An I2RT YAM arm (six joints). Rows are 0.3 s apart.
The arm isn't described. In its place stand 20 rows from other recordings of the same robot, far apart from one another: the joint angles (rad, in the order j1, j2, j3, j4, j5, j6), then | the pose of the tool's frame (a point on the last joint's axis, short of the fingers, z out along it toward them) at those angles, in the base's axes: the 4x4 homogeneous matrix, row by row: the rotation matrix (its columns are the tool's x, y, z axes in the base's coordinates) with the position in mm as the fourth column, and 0 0 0 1 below.
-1.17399, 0.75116, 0.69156, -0.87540, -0.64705, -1.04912 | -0.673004, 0.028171, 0.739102, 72.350; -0.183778, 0.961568, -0.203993, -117.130; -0.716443, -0.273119, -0.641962, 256.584; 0, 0, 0, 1
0.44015, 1.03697, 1.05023, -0.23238, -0.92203, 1.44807 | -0.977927, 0.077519, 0.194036, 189.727; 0.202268, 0.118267, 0.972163, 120.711; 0.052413, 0.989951, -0.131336, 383.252; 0, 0, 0, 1
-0.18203, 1.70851, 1.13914, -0.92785, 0.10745, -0.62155 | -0.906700, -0.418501, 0.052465, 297.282; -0.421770, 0.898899, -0.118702, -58.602; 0.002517, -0.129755, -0.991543, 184.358; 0, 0, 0, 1
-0.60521, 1.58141, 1.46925, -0.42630, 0.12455, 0.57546 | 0.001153, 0.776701, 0.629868, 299.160; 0.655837, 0.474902, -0.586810, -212.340; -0.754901, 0.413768, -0.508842, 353.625; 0, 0, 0, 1
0.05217, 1.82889, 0.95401, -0.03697, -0.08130, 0.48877 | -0.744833, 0.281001, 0.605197, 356.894; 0.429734, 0.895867, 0.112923, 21.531; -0.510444, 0.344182, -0.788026, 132.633; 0, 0, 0, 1
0.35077, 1.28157, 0.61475, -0.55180, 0.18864, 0.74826 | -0.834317, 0.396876, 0.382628, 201.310; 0.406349, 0.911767, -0.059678, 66.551; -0.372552, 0.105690, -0.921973, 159.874; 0, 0, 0, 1
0.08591, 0.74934, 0.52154, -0.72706, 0.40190, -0.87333 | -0.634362, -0.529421, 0.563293, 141.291; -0.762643, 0.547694, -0.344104, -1.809; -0.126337, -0.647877, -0.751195, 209.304; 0, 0, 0, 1
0.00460, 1.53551, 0.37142, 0.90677, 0.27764, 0.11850 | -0.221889, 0.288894, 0.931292, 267.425; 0.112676, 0.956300, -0.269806, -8.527; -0.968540, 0.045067, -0.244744, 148.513; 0, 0, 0, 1
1.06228, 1.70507, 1.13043, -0.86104, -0.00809, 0.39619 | -0.782344, -0.620092, 0.058517, 149.887; -0.610946, 0.782279, 0.121596, 269.490; -0.121178, 0.059379, -0.990853, 183.723; 0, 0, 0, 1
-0.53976, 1.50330, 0.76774, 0.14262, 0.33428, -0.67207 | -0.822697, 0.264101, 0.503408, 262.814; -0.192736, 0.703505, -0.684057, -171.068; -0.534810, -0.659796, -0.527870, 196.849; 0, 0, 0, 1
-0.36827, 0.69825, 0.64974, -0.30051, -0.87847, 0.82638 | -0.543498, -0.066888, 0.836741, 155.683; 0.712943, 0.489388, 0.502207, -30.701; -0.443083, 0.869497, -0.218294, 298.193; 0, 0, 0, 1
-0.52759, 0.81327, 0.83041, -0.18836, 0.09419, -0.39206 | -0.358155, 0.480938, 0.800265, 162.802; -0.231574, 0.784584, -0.575154, -98.737; -0.904488, -0.391315, -0.169629, 350.850; 0, 0, 0, 1
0.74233, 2.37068, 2.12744, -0.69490, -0.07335, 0.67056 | -0.904401, -0.183929, 0.385006, 386.099; 0.011362, 0.891619, 0.452643, 357.737; -0.426533, 0.413746, -0.804291, 208.369; 0, 0, 0, 1
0.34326, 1.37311, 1.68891, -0.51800, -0.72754, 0.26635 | -0.410074, -0.784555, 0.465095, 256.578; 0.062184, 0.484706, 0.872464, 116.846; -0.909930, 0.386696, -0.149979, 485.283; 0, 0, 0, 1
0.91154, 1.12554, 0.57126, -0.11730, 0.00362, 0.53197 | -0.728519, -0.486394, 0.482370, 142.205; -0.112040, 0.779285, 0.616573, 183.301; -0.675801, 0.395140, -0.622220, 205.632; 0, 0, 0, 1
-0.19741, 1.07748, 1.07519, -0.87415, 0.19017, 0.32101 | -0.616856, 0.533065, 0.579077, 204.445; 0.439354, 0.843645, -0.308594, -47.754; -0.653037, 0.064062, -0.754612, 321.733; 0, 0, 0, 1
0.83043, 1.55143, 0.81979, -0.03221, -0.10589, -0.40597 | -0.118440, -0.905987, 0.406399, 210.570; -0.711774, 0.362837, 0.601437, 236.022; -0.692351, -0.218030, -0.687833, 182.742; 0, 0, 0, 1
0.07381, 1.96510, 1.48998, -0.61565, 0.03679, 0.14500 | -0.883485, 0.071655, 0.462946, 416.292; 0.079460, 0.996835, -0.002650, 29.470; -0.461670, 0.034445, -0.886383, 201.332; 0, 0, 0, 1
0.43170, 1.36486, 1.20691, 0.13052, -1.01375, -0.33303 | 0.300707, -0.945511, 0.124838, 269.087; -0.051758, 0.114524, 0.992071, 157.234; -0.952311, -0.304784, -0.014500, 390.093; 0, 0, 0, 1
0.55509, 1.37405, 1.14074, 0.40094, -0.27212, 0.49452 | -0.223007, -0.712344, 0.665458, 273.197; 0.399617, 0.555848, 0.728930, 180.677; -0.889142, 0.428485, 0.160707, 392.206; 0, 0, 0, 1
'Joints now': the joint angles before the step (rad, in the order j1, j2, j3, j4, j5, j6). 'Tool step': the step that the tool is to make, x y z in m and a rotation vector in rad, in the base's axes. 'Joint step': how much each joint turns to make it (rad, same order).
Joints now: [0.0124, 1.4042, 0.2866, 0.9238, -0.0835, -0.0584]
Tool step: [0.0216, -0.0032, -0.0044, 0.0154, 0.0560, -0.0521]
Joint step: [-0.0077, 0.0941, 0.0844, -0.0446, 0.0398, 0.0253]
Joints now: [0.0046, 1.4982, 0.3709, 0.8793, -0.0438, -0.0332]
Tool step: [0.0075, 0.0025, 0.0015, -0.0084, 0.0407, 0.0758]
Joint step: [-0.0002, 0.0078, 0.0436, -0.0789, -0.0711, -0.0282]
